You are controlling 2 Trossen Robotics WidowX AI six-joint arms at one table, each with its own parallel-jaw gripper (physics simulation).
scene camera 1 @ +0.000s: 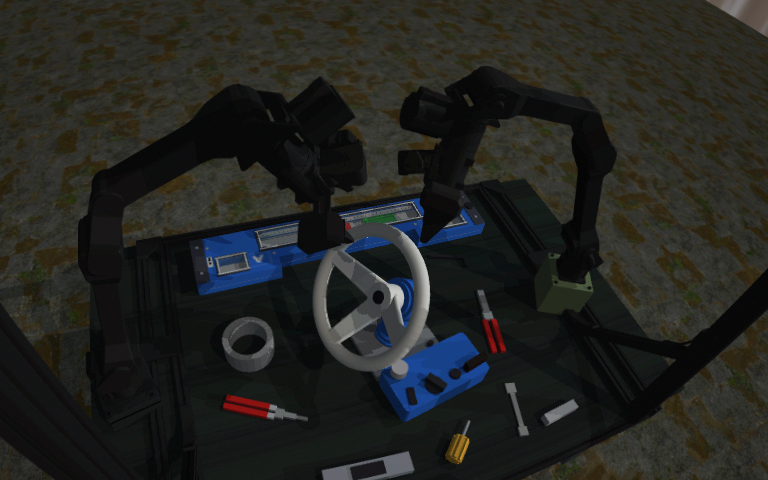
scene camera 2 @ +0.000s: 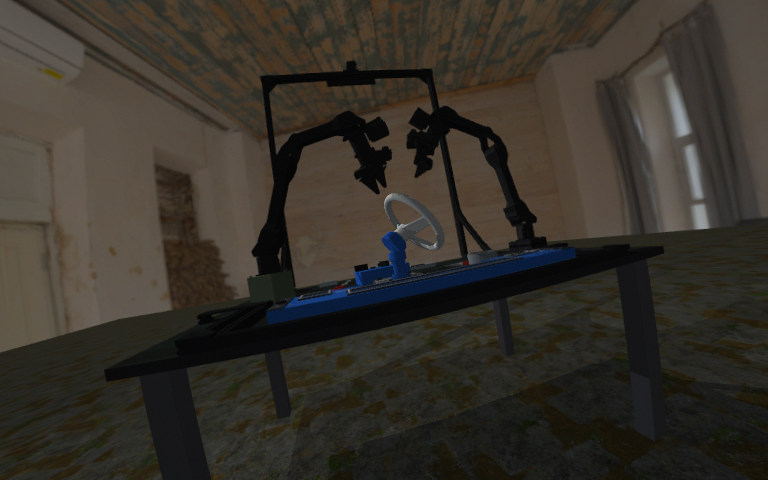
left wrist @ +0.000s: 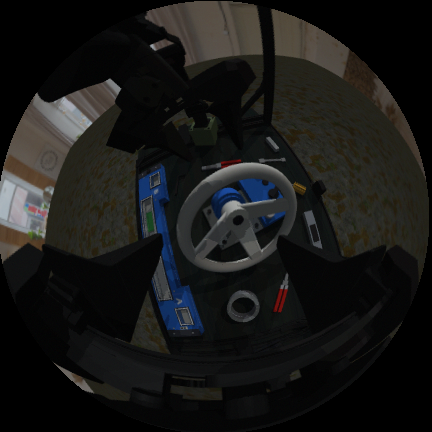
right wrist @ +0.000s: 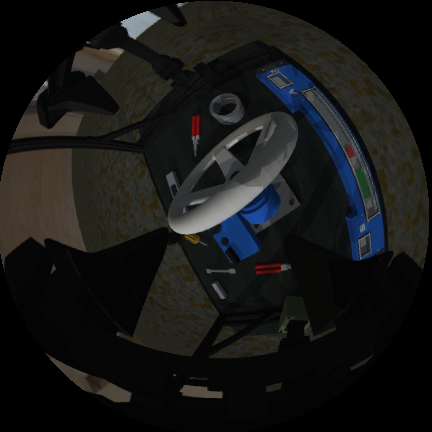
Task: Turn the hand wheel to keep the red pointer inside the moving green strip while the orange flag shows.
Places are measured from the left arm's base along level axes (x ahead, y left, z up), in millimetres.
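Pixels of known places: left gripper, between the fingertips: (scene camera 1: 350, 215) (scene camera 2: 415, 171) (left wrist: 221, 240) (right wrist: 137, 73); right gripper, between the fingertips: (scene camera 1: 424, 232) (scene camera 2: 382, 190) (left wrist: 212, 153) (right wrist: 228, 236); left arm's base, origin of its link: (scene camera 1: 124, 386) (scene camera 2: 526, 239) (right wrist: 182, 79); right arm's base, origin of its link: (scene camera 1: 570, 271) (scene camera 2: 269, 273) (left wrist: 201, 122) (right wrist: 295, 325).
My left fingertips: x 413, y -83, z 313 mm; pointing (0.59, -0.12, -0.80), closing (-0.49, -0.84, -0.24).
Ahead of a thing's pixels: the offset from my left fingertips to its middle. "spot": to the spot under its first point.
The white hand wheel (scene camera 1: 421, 283) (scene camera 2: 433, 219) (left wrist: 186, 220) (right wrist: 250, 182) stands tilted on a blue column. The red pointer {spot: dx +177, dy +250, dz -330 mm} (scene camera 1: 347, 225) (right wrist: 350, 151) is in the panel's long window, outside and apart from the green strip (scene camera 1: 379, 219) (left wrist: 150, 222) (right wrist: 363, 183). I see no orange flag. My left gripper (scene camera 1: 339, 238) (scene camera 2: 419, 173) (left wrist: 221, 240) is open and empty above the wheel's upper left rim in scene camera 1. My right gripper (scene camera 2: 381, 189) (left wrist: 212, 153) (right wrist: 228, 236) is open and empty, above and beyond the rim on the opposite side, apart from it.
The blue panel {spot: dx -144, dy +238, dz -351 mm} (scene camera 1: 226, 284) runs along the table's back edge in scene camera 1. A blue knob box (scene camera 1: 447, 353) stands by the wheel's base. A grey ring {dx -166, dy +74, dz -346 mm} (scene camera 1: 249, 362), red-handled pliers {dx -198, dy -63, dz -365 mm} (scene camera 1: 247, 406) {dx +320, dy -126, dz -366 mm} (scene camera 1: 492, 336), a yellow screwdriver {dx +78, dy -307, dz -354 mm} (scene camera 1: 457, 448) and a wrench {dx +224, dy -319, dz -367 mm} (scene camera 1: 515, 408) lie around.
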